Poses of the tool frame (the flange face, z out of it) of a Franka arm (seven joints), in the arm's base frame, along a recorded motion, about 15 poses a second.
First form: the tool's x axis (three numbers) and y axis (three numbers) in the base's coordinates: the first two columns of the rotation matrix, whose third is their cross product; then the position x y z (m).
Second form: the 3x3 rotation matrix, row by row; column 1 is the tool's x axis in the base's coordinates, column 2 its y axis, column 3 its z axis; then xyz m. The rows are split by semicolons. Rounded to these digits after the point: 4 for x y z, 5 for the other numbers.
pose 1, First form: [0.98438 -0.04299 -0.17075 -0.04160 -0.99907 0.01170 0.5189 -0.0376 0.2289]
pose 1, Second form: 0.98438 -0.04160 -0.17109; -0.04299 -0.99907 -0.00441; -0.17075 0.01170 -0.98525; 0.5189 -0.0376 0.2289
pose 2, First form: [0.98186 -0.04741 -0.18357 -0.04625 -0.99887 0.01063 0.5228 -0.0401 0.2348]
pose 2, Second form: 0.98186 -0.04625 -0.18387; -0.04741 -0.99887 -0.00195; -0.18357 0.01063 -0.98294; 0.5228 -0.0401 0.2348
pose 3, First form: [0.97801 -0.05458 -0.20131 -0.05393 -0.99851 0.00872 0.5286 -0.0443 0.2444]
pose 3, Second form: 0.97801 -0.05393 -0.20149; -0.05458 -0.99851 0.00233; -0.20131 0.00872 -0.97950; 0.5286 -0.0443 0.2444
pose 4, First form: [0.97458 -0.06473 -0.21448 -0.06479 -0.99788 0.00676 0.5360 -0.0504 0.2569]
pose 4, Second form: 0.97458 -0.06479 -0.21446; -0.06473 -0.99788 0.00731; -0.21448 0.00676 -0.97671; 0.5360 -0.0504 0.2569
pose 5, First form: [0.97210 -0.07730 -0.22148 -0.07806 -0.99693 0.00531 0.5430 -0.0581 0.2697]
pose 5, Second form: 0.97210 -0.07806 -0.22121; -0.07730 -0.99693 0.01213; -0.22148 0.00531 -0.97515; 0.5430 -0.0581 0.2697
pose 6, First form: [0.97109 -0.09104 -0.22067 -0.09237 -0.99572 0.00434 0.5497 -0.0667 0.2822]
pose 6, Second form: 0.97109 -0.09237 -0.22012; -0.09104 -0.99572 0.01617; -0.22067 0.00434 -0.97534; 0.5497 -0.0667 0.2822
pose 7, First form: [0.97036 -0.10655 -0.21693 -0.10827 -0.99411 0.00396 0.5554 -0.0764 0.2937]
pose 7, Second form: 0.97036 -0.10827 -0.21607; -0.10655 -0.99411 0.01964; -0.21693 0.00396 -0.97618; 0.5554 -0.0764 0.2937
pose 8, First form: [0.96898 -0.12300 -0.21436 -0.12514 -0.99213 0.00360 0.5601 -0.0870 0.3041]
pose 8, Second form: 0.96898 -0.12514 -0.21312; -0.12300 -0.99213 0.02334; -0.21436 0.00360 -0.97675; 0.5601 -0.0870 0.3041
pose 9, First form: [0.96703 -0.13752 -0.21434 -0.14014 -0.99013 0.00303 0.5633 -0.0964 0.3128]
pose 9, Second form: 0.96703 -0.14014 -0.21264; -0.13752 -0.99013 0.02711; -0.21434 0.00303 -0.97676; 0.5633 -0.0964 0.3128
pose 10, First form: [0.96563 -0.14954 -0.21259 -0.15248 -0.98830 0.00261 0.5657 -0.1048 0.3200]
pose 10, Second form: 0.96563 -0.15248 -0.21049; -0.14954 -0.98830 0.02990; -0.21259 0.00261 -0.97713; 0.5657 -0.1048 0.3200
